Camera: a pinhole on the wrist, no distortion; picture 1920 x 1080 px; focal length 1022.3 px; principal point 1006.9 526.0 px. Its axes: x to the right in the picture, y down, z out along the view. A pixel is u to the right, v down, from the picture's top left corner.
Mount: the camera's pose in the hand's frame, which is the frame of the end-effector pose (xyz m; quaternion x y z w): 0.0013 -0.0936 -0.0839 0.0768 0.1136 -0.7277 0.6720
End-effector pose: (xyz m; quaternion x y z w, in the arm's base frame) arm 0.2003 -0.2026 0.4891 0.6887 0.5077 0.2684 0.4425
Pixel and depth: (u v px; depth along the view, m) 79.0 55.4 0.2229
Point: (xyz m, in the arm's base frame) 0.3532 -0.3411 0.4491
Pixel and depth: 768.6 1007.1 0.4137
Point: 0.4855 -0.0950 0.2084
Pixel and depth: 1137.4 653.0 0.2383
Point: 0.2370 -0.1952 0.2565
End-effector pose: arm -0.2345 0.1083 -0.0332 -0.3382 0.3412 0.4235 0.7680
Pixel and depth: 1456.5 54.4 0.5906
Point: 0.1841 0.1467 0.5281
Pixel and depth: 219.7 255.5 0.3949
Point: -0.2563 0.4337 0.1992
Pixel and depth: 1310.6 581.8 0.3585
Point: 0.0901 0.1856 0.1378
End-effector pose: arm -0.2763 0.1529 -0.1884 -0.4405 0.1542 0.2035 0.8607
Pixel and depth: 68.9 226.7 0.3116
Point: -0.3468 0.4406 -0.0695
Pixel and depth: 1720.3 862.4 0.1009
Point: -0.1560 0.0528 -0.0744
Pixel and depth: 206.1 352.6 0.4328
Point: -0.3204 0.5620 -0.0205
